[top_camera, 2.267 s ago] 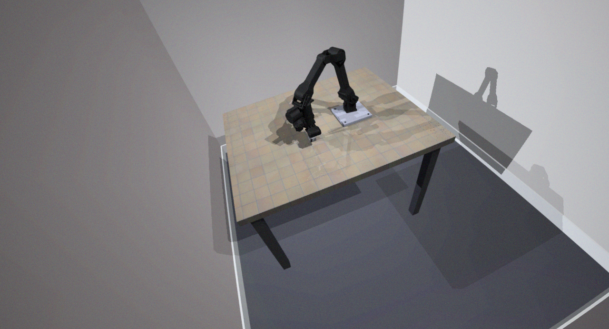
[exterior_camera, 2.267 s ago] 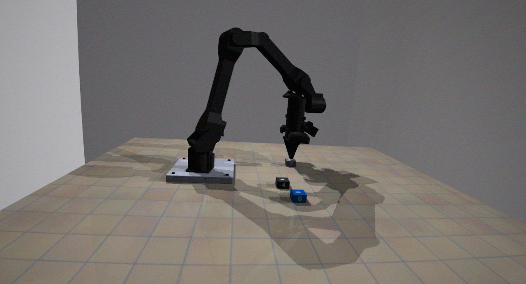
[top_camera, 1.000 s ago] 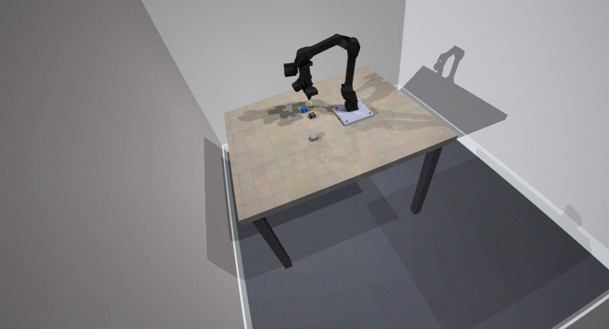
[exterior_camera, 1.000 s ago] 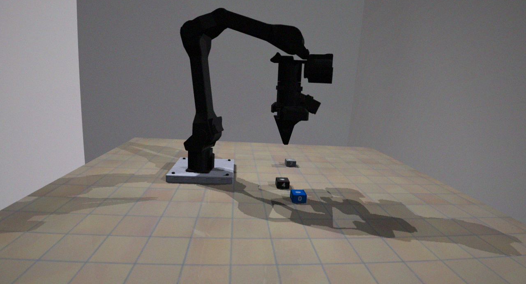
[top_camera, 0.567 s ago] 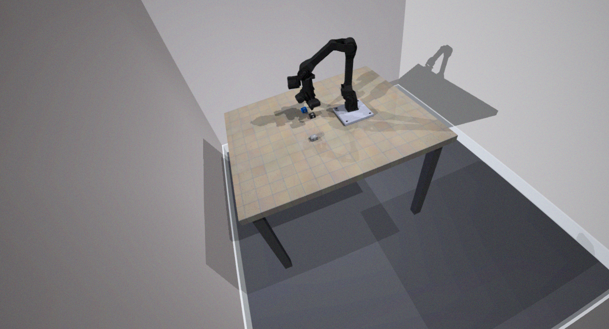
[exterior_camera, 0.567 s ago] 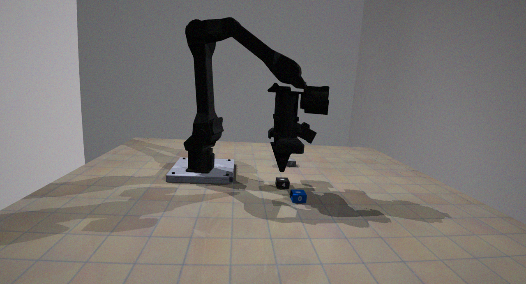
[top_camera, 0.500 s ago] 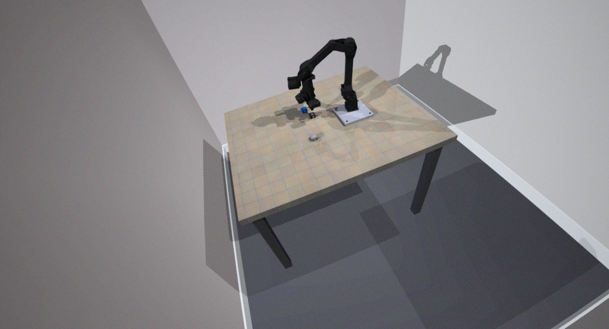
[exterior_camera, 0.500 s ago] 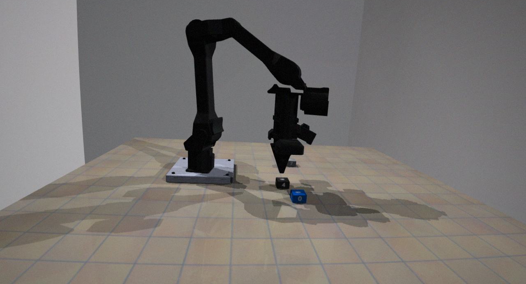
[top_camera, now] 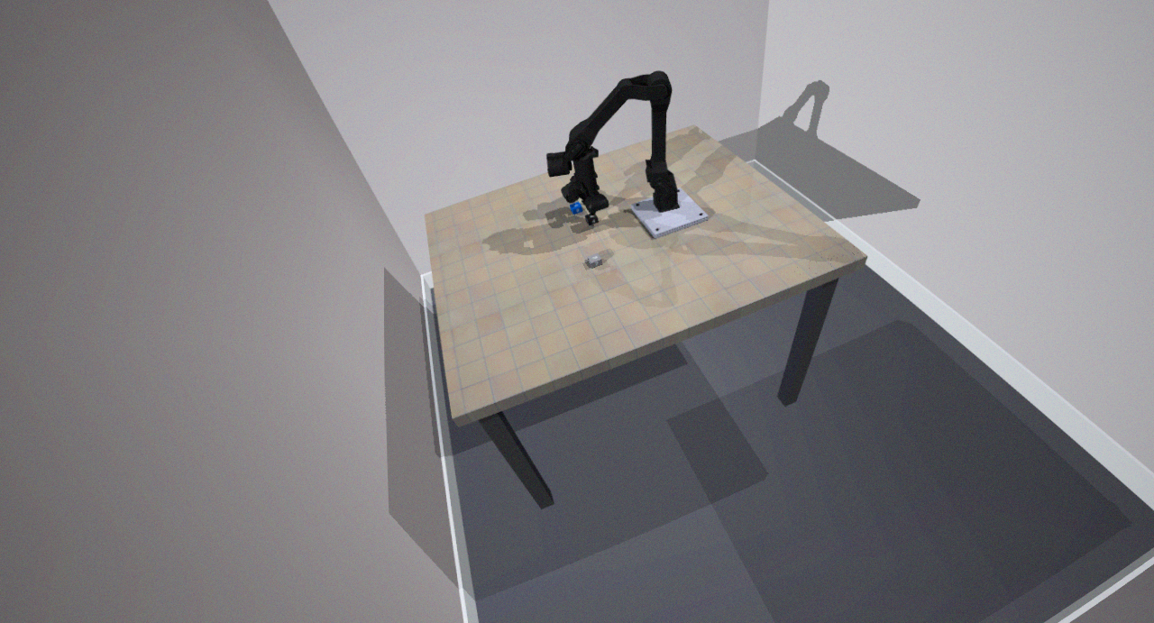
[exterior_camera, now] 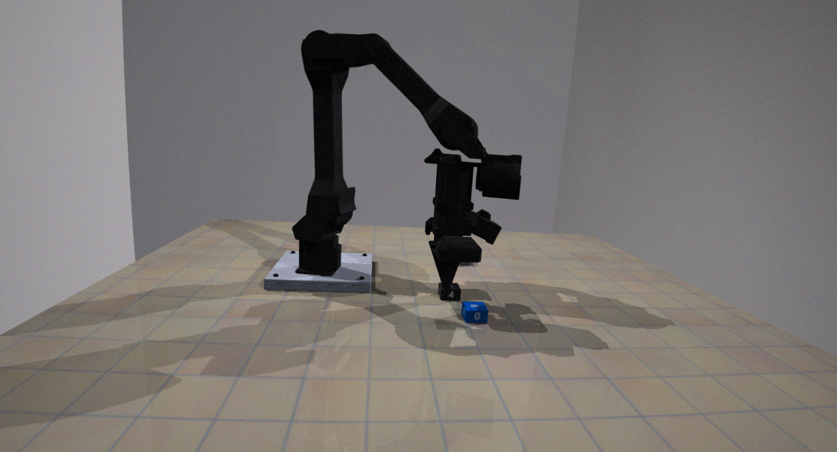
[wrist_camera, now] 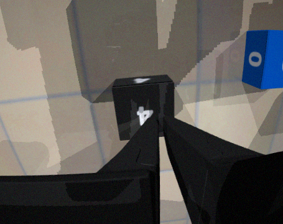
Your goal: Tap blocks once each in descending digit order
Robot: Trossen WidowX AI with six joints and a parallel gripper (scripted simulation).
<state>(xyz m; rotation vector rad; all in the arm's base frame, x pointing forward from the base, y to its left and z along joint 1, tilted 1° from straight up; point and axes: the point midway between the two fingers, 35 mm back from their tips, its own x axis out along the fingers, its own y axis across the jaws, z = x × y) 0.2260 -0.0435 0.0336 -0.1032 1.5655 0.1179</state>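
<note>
The black block marked 4 is 1 cm to the left of my gripper tip, 1 cm below it and 1 cm ahead of it. Also, from my gripper tip: blue block marked 0: 7 cm to the right, 4 cm ahead, 1 cm below; then grey block marked 7: 21 cm to the left, 4 cm ahead, 1 cm below.
</note>
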